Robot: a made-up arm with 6 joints.
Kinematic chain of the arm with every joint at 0, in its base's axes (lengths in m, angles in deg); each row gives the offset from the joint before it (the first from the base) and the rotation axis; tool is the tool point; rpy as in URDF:
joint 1: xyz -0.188 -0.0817 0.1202 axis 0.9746 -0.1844 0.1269
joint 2: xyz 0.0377 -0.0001 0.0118 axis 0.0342 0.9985 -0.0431
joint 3: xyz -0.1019 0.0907 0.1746 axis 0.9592 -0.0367 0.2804
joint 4: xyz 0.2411 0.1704 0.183 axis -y
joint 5: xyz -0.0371 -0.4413 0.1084 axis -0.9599 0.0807 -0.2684
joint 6: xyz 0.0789 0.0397 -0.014 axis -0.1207 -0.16 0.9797
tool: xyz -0.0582 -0.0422 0.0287 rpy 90 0 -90
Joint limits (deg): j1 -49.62..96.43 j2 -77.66..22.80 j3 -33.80..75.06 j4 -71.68..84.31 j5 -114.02..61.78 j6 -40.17..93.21
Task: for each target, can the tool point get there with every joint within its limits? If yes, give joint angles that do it. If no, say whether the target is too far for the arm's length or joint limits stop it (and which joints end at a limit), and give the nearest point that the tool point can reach.
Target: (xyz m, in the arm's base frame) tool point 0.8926 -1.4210 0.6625
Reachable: no: too far | nearest point 0.2052 -0.5918 0.3256 | short by 1.129 m
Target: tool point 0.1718 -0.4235 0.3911
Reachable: yes | joints 33.12 11.66 -3.55 -34.45 -84.00 79.18
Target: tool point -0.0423 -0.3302 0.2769
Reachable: yes | joints 6.11 -2.31 53.33 41.49 -0.48 -18.40
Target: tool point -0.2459 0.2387 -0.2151
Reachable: no: joint limits stop it (at a limit: joint 1, joint 2, joint 4, joint 6) | nearest point -0.3108 -0.1367 -0.1548 | short by 0.386 m
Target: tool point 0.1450 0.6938 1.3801
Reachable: no: too far | nearest point -0.0235 0.2486 0.6660 | short by 0.858 m
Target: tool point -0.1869 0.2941 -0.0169
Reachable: no: joint limits stop it (at a limit: joint 1, joint 2, joint 3, joint 4, joint 5, joint 6) | nearest point -0.0331 -0.0230 0.0567 | short by 0.360 m
